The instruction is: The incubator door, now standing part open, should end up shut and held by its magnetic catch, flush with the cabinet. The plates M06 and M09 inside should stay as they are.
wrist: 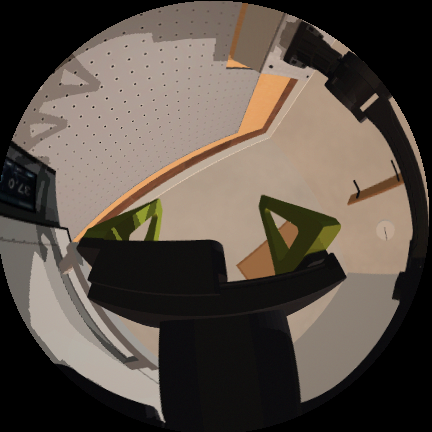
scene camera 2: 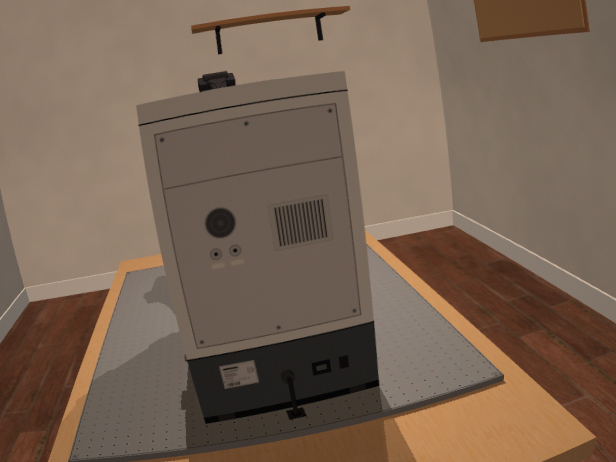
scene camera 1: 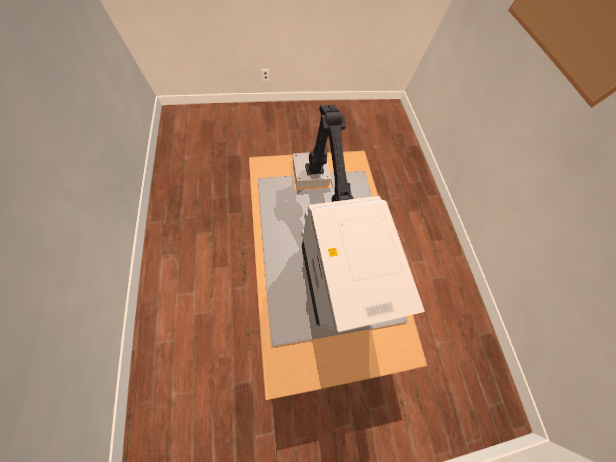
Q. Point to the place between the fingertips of the gripper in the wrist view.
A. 210, 201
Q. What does the gripper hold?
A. Nothing.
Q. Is the gripper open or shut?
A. Open.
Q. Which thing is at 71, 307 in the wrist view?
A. An incubator.
